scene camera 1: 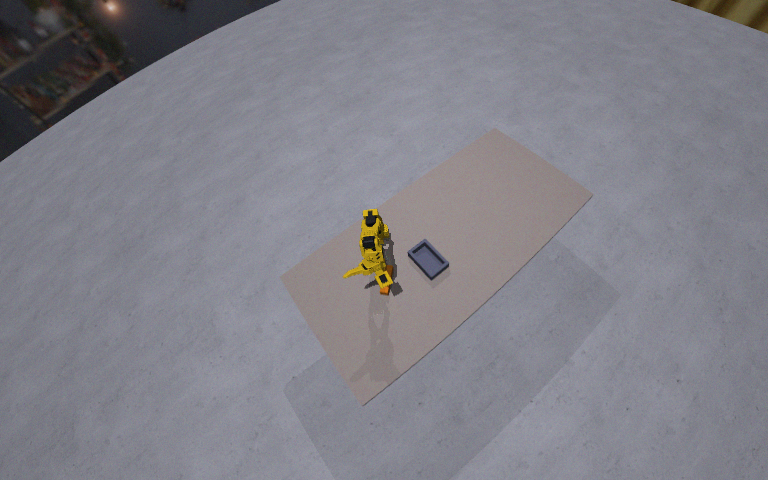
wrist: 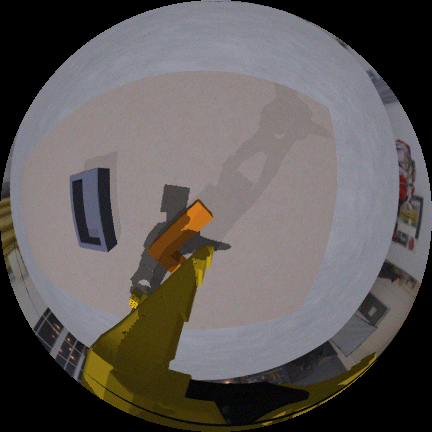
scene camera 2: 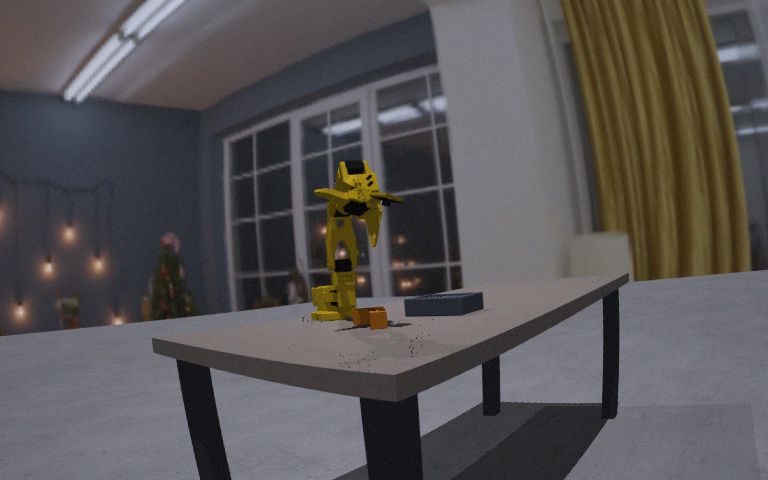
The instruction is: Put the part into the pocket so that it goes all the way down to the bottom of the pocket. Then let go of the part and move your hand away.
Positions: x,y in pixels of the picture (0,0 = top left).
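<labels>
On the table: orange L-shaped part (wrist: 163,249).
</labels>
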